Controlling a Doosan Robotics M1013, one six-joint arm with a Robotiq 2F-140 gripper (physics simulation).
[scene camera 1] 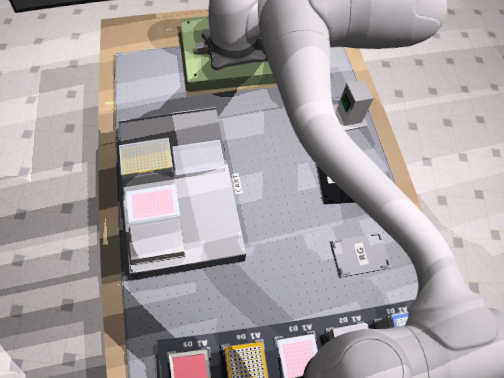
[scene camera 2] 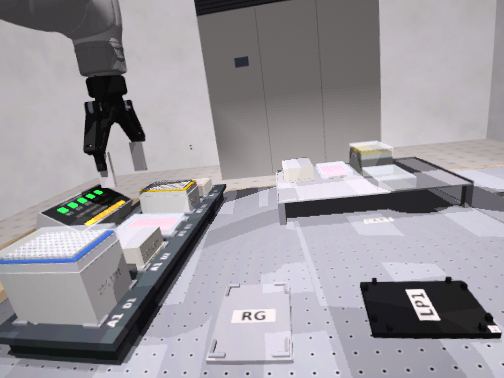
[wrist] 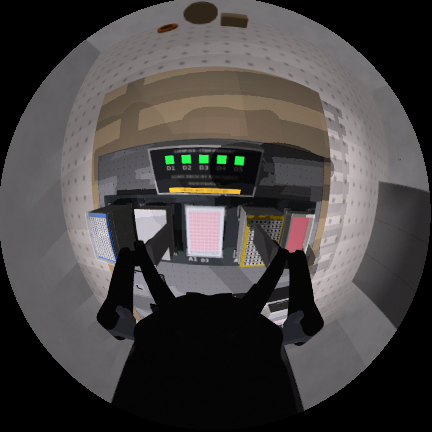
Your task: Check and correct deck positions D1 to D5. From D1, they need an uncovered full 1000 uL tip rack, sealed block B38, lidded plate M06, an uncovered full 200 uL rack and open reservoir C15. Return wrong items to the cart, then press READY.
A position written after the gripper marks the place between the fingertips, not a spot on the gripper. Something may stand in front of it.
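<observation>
A cart (scene camera 1: 211, 230), (scene camera 2: 428, 175) is present, together with a grey RG pad (scene camera 2: 254, 323) and a black LP1 pad (scene camera 2: 447, 309). The gripper (scene camera 2: 126, 177), (wrist: 212, 233) is open and holds nothing.
</observation>
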